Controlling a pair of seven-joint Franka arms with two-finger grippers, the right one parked.
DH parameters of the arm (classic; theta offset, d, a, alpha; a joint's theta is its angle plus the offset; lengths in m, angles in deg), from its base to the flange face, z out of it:
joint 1: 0 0.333 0 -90
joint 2: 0 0 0 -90
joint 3: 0 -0.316 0.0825 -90
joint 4: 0 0 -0.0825 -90
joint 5: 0 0.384 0 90
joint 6: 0 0 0.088 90
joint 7: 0 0.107 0 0
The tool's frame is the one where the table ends.
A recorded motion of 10 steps. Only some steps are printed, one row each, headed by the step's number.
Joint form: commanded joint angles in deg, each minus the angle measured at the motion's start. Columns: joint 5, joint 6, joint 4, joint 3, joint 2, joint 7, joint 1.
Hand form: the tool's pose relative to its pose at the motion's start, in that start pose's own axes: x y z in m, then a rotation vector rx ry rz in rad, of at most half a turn. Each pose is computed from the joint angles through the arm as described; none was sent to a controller.
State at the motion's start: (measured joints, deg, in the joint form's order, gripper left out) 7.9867 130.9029 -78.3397 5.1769 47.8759 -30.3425 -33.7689
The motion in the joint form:
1: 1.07 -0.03 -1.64 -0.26 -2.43 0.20 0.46
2: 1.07 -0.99 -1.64 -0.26 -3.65 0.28 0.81
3: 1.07 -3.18 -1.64 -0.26 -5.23 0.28 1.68
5: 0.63 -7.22 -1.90 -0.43 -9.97 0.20 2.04
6: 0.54 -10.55 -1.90 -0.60 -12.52 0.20 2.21
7: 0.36 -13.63 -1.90 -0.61 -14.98 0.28 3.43
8: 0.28 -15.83 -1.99 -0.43 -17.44 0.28 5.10
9: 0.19 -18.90 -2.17 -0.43 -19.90 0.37 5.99
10: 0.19 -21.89 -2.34 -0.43 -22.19 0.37 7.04
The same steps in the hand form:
1: 0.0025 -0.0089 -0.0181 0.0130 0.0214 0.0064
2: 0.0060 -0.0133 -0.0320 0.0144 0.0267 0.0006
3: 0.0108 -0.0249 -0.0483 0.0252 0.0192 -0.0163
5: 0.0139 -0.0335 -0.1001 0.0294 0.0285 -0.0351
6: 0.0129 -0.0401 -0.1271 0.0427 0.0191 -0.0446
7: 0.0153 -0.0575 -0.1530 0.0530 0.0103 -0.0697
8: 0.0186 -0.0780 -0.1794 0.0567 0.0135 -0.1000
9: 0.0158 -0.0920 -0.2037 0.0681 0.0022 -0.1181
10: 0.0128 -0.1078 -0.2258 0.0810 -0.0101 -0.1400

